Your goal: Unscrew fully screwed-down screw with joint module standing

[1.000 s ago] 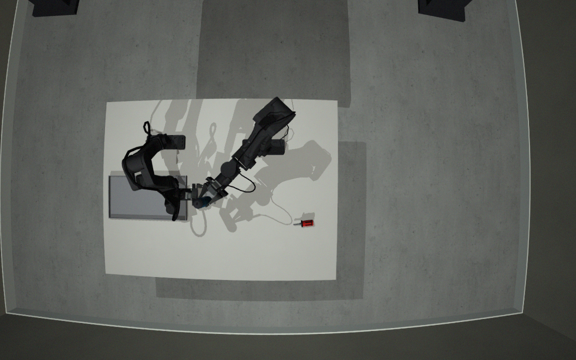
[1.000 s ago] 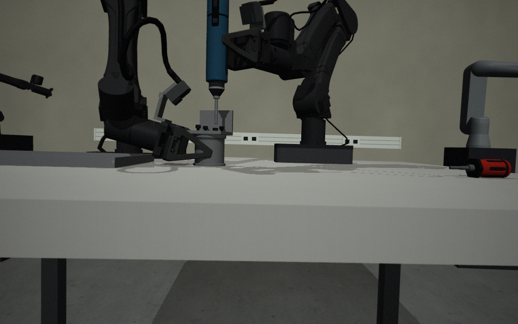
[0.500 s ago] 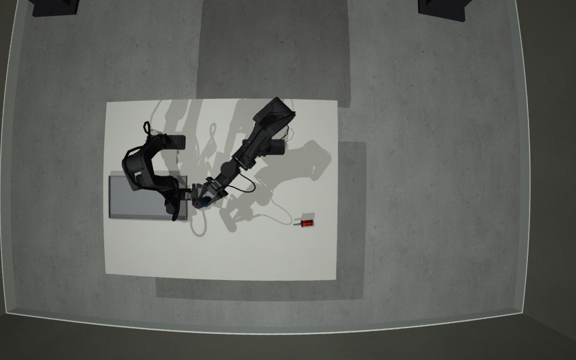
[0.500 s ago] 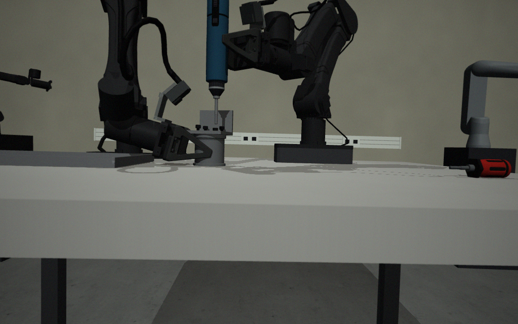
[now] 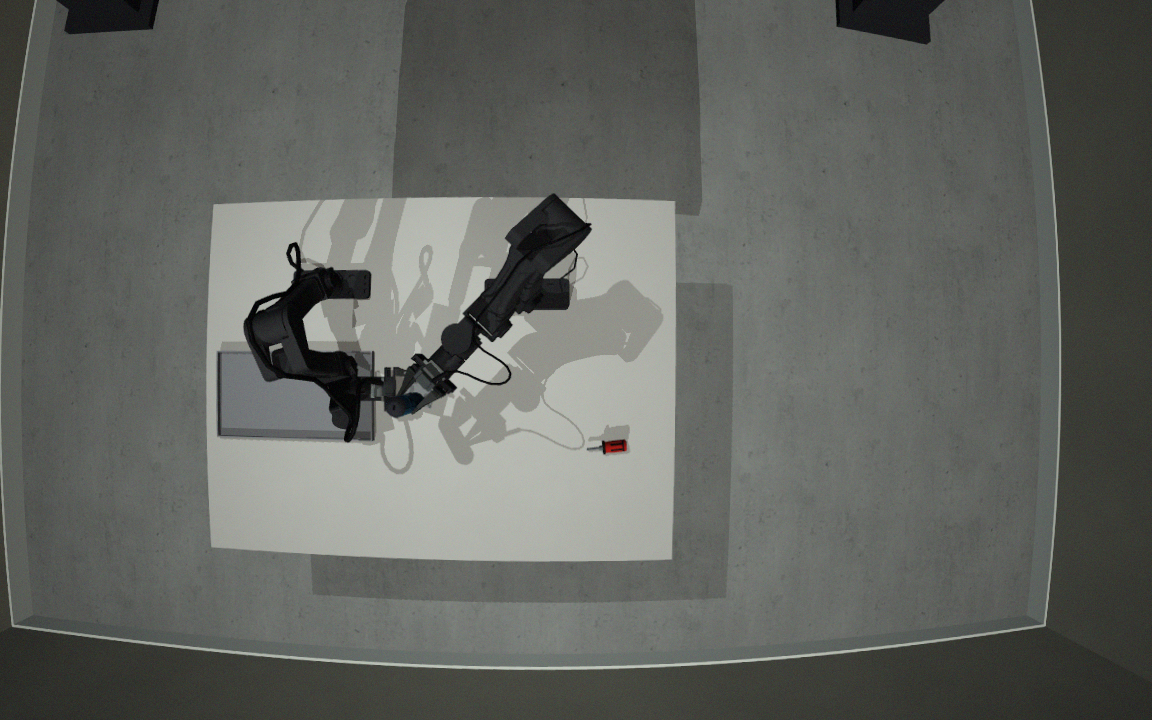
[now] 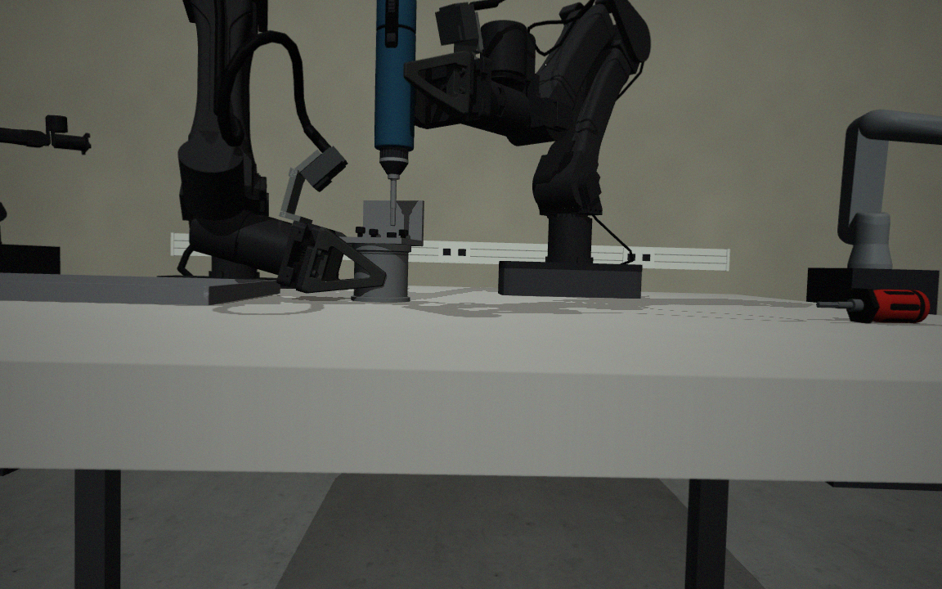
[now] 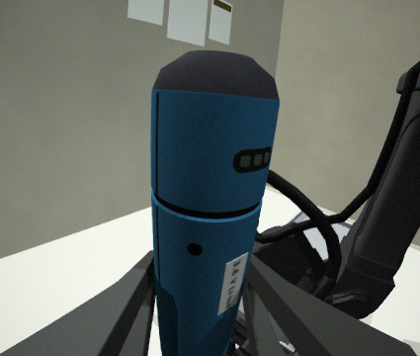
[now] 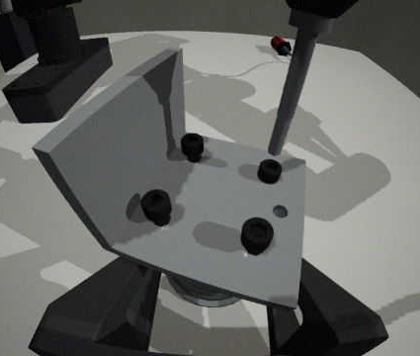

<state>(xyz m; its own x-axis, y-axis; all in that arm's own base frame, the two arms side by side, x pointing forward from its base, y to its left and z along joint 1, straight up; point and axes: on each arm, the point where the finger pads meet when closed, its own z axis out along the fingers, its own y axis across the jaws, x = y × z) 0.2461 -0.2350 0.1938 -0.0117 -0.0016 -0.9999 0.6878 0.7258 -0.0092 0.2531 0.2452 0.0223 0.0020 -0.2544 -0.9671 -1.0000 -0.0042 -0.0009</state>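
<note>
The joint module lies right at my right hand. Round my right hand: flat grey plate 340 mm to the right, 40 mm ahead, 20 mm below; then grey l-shaped bracket 50 mm above; then screwdriver bit 70 mm above, 20 mm to the left, 20 mm ahead.
</note>
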